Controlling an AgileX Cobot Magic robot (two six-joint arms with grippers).
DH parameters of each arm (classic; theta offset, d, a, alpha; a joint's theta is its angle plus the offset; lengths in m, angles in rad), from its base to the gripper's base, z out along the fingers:
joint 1: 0 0.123 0 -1.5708
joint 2: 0.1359 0 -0.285 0
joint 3: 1.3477 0 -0.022 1.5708
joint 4: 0 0.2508 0 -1.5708
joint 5: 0 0 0.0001 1.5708
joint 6: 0 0.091 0 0
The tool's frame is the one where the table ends.
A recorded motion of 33 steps. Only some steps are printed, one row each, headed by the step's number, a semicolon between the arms.
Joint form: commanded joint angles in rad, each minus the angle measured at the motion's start. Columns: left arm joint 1, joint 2, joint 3, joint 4, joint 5, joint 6; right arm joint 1, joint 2, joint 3, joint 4, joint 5, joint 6.
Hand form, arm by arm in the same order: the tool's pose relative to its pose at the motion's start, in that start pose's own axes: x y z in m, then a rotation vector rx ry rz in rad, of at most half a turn. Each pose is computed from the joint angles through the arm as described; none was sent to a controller.
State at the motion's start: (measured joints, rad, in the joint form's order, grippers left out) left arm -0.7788 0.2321 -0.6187 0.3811 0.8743 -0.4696; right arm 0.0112 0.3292 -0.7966 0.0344 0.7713 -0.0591
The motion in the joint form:
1: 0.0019 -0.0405 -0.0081 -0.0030 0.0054 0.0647; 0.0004 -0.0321 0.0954 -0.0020 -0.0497 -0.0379
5: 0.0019 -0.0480 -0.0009 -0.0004 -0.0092 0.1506; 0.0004 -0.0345 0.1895 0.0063 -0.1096 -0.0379
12: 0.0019 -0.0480 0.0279 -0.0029 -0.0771 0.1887; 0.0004 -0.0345 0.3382 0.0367 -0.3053 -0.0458
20: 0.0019 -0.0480 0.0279 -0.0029 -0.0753 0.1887; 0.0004 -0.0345 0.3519 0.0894 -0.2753 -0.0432
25: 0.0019 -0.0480 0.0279 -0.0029 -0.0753 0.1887; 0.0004 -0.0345 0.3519 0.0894 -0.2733 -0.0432
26: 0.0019 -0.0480 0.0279 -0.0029 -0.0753 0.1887; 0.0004 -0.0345 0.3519 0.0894 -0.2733 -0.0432
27: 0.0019 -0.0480 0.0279 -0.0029 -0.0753 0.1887; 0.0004 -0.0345 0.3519 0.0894 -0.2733 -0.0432
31: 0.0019 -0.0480 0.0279 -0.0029 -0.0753 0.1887; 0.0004 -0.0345 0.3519 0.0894 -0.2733 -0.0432
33: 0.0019 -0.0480 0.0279 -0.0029 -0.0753 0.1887; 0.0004 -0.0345 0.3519 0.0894 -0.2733 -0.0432
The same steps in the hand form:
1: 0.0001 0.0029 -0.0095 0.0067 -0.0401 0.0483; 0.0209 0.0003 0.0096 0.0015 0.0137 -0.0380
5: 0.0009 0.0029 -0.0095 0.0086 -0.0549 0.1358; 0.0414 0.0009 0.0251 -0.0037 0.0452 -0.0294
12: 0.0023 -0.0003 -0.0041 0.0307 -0.0903 0.1805; 0.0673 0.0019 0.0472 -0.0082 -0.0026 -0.0071
20: 0.0024 -0.0002 -0.0041 0.0300 -0.0886 0.1805; 0.0739 0.0046 0.0489 -0.0358 0.0387 0.0427
25: 0.0024 -0.0002 -0.0041 0.0300 -0.0886 0.1805; 0.0741 0.0046 0.0488 -0.0360 0.0407 0.0426
26: 0.0024 -0.0002 -0.0041 0.0300 -0.0886 0.1805; 0.0741 0.0046 0.0488 -0.0360 0.0407 0.0426
27: 0.0024 -0.0002 -0.0041 0.0300 -0.0886 0.1805; 0.0741 0.0046 0.0488 -0.0360 0.0407 0.0426
31: 0.0024 -0.0002 -0.0041 0.0300 -0.0886 0.1805; 0.0741 0.0046 0.0488 -0.0360 0.0407 0.0426
33: 0.0024 -0.0002 -0.0041 0.0300 -0.0886 0.1805; 0.0741 0.0046 0.0488 -0.0360 0.0407 0.0426

